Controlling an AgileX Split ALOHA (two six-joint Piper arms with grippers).
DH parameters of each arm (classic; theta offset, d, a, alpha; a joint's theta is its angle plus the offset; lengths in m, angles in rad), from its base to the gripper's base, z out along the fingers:
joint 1: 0 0.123 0 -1.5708
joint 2: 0.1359 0 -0.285 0
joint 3: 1.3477 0 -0.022 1.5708
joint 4: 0 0.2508 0 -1.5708
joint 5: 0 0 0.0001 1.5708
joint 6: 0 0.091 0 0
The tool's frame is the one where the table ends.
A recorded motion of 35 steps. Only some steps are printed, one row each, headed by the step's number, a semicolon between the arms.
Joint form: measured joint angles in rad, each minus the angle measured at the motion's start. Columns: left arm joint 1, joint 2, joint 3, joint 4, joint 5, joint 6; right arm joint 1, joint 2, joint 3, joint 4, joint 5, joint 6.
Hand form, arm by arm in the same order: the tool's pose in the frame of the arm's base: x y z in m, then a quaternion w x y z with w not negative. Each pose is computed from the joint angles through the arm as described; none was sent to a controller.
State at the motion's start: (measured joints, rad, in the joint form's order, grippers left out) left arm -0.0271 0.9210 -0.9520 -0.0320 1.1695 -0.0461; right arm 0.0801 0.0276 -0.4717 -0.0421 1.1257 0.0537
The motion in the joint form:
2: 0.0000 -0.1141 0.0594 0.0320 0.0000 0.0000; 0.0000 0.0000 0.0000 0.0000 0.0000 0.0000
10: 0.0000 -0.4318 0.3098 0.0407 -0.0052 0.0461; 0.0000 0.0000 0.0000 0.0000 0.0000 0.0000
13: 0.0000 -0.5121 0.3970 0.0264 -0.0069 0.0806; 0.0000 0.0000 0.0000 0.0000 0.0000 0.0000
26: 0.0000 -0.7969 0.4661 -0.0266 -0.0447 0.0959; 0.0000 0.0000 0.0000 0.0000 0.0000 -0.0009
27: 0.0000 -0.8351 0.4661 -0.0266 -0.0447 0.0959; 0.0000 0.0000 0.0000 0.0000 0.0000 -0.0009
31: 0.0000 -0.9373 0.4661 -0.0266 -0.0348 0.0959; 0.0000 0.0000 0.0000 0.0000 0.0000 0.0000
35: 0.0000 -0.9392 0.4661 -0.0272 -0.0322 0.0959; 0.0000 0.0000 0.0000 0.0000 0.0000 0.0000
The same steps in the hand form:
2: 0.1251 -0.0034 0.3420 0.28298 -0.00911 0.95903 -0.01037; -0.0005 -0.0035 0.2644 0.46929 -0.01075 0.88292 0.01036
10: 0.0620 -0.0010 0.2981 0.31777 0.01321 0.94808 0.00003; -0.0005 -0.0035 0.2644 0.46929 -0.01075 0.88292 0.01036
13: 0.0495 -0.0018 0.2771 0.31528 0.02898 0.94855 -0.00163; -0.0005 -0.0035 0.2644 0.46929 -0.01075 0.88292 0.01036
26: 0.0117 -0.0051 0.2681 0.43283 0.03468 0.90048 -0.02439; -0.0005 -0.0035 0.2644 0.46929 -0.01115 0.88291 0.01015
27: 0.0062 -0.0050 0.2684 0.44996 0.03492 0.89204 -0.02419; -0.0005 -0.0035 0.2644 0.46929 -0.01115 0.88291 0.01015
31: -0.0092 -0.0046 0.2675 0.49066 0.03572 0.87030 -0.02365; -0.0005 -0.0035 0.2644 0.46929 -0.01075 0.88292 0.01036
35: -0.0096 -0.0046 0.2673 0.49036 0.03582 0.87046 -0.02394; -0.0005 -0.0035 0.2644 0.46929 -0.01075 0.88292 0.01036

